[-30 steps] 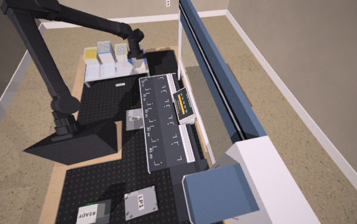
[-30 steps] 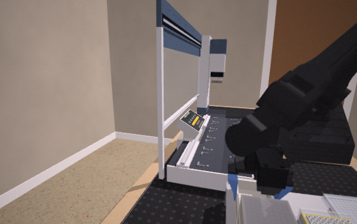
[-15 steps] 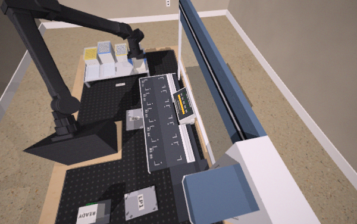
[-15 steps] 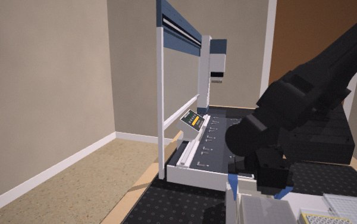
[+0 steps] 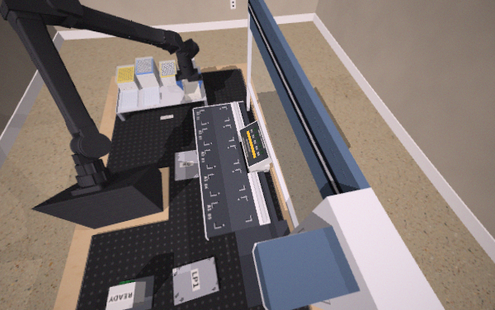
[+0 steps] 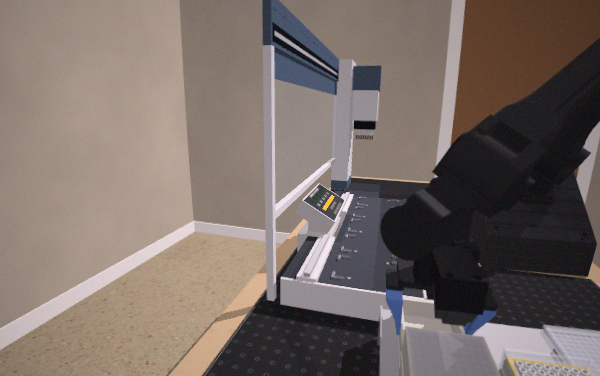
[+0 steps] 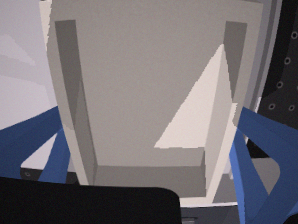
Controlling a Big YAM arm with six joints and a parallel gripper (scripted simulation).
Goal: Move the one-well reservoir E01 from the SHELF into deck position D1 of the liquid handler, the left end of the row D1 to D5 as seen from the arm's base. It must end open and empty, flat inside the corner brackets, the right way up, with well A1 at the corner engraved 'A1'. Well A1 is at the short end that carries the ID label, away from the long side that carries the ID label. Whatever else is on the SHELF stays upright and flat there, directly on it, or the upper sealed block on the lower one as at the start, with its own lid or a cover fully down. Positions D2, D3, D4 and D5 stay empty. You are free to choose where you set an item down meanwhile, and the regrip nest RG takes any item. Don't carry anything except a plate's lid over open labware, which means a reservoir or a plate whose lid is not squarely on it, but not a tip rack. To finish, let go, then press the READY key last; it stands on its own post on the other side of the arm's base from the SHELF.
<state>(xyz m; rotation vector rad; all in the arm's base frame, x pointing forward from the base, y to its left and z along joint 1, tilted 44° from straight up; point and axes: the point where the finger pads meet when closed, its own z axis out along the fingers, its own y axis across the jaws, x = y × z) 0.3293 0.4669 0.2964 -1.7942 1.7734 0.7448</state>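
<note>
Right now the white block is 14 cm to the left of my hand and 4 cm above it. The rest, counted from my hand: shelf (16 cm behind, 7 cm to the left, 3 cm below); then pipetting head (92 cm to the right, 31 cm above, 15 cm ahead).
</note>
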